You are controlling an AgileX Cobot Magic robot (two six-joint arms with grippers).
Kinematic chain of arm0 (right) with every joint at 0, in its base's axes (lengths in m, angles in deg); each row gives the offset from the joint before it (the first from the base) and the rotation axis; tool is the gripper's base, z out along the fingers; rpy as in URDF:
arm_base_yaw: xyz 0 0 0.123 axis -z
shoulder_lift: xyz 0 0 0 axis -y
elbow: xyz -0.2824 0 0.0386 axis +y
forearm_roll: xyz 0.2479 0 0.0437 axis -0.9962 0 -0.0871
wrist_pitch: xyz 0 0 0 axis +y
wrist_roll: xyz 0.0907 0 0.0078 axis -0.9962 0 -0.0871
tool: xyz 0 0 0 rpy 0 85 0
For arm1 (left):
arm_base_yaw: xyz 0 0 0.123 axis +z
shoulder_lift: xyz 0 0 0 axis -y
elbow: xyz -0.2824 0 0.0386 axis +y
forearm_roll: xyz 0.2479 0 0.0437 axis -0.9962 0 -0.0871
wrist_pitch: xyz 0 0 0 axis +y
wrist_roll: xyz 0.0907 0 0.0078 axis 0.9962 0 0.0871
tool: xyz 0 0 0 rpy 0 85 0
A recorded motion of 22 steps. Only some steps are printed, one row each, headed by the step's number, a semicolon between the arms.
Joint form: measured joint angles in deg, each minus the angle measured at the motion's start. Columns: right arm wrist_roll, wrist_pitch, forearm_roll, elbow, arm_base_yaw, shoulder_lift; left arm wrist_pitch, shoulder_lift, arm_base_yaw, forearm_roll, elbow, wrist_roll.
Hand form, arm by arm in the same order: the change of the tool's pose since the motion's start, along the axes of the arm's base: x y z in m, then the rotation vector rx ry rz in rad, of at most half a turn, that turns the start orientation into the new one. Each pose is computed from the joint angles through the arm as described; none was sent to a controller.
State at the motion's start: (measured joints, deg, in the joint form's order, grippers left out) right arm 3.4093 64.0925 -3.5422 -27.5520 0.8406 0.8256; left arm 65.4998 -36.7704 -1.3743 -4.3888 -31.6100 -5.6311
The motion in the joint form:
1: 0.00 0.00 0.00 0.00 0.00 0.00; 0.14 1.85 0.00 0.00 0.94 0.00
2: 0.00 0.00 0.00 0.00 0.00 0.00; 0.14 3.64 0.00 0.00 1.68 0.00
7: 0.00 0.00 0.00 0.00 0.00 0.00; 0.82 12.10 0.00 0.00 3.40 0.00
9: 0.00 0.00 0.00 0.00 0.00 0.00; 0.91 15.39 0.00 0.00 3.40 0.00
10: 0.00 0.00 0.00 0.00 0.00 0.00; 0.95 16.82 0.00 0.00 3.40 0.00
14: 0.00 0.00 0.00 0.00 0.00 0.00; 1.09 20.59 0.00 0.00 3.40 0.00
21: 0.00 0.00 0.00 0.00 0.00 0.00; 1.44 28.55 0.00 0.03 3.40 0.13
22: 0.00 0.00 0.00 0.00 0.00 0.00; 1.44 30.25 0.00 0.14 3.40 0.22
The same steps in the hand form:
1: 0.0000 0.0000 0.0000 0.0000 0.0000 0.0000; -0.0056 0.0001 -0.0022 -0.0003 -0.0134 0.0002
2: 0.0000 0.0000 0.0000 0.0000 0.0000 0.0000; -0.0105 0.0003 -0.0035 -0.0008 -0.0318 0.0002
7: 0.0000 0.0000 0.0000 0.0000 0.0000 0.0000; -0.0325 0.0008 -0.0034 -0.0034 -0.1375 0.0011
9: 0.0000 0.0000 0.0000 0.0000 0.0000 0.0000; -0.0405 0.0010 -0.0007 -0.0048 -0.1934 0.0012
10: 0.0000 0.0000 0.0000 0.0000 0.0000 0.0000; -0.0440 0.0011 0.0003 -0.0054 -0.2176 0.0013
14: 0.0000 0.0000 0.0000 0.0000 0.0000 0.0000; -0.0533 0.0013 0.0026 -0.0070 -0.2810 0.0014
21: 0.0000 0.0000 0.0000 0.0000 0.0000 0.0000; -0.0735 0.0018 0.0052 -0.0095 -0.4136 -0.0001
22: 0.0000 0.0000 0.0000 0.0000 0.0000 0.0000; -0.0778 0.0017 0.0055 -0.0111 -0.4432 -0.0018

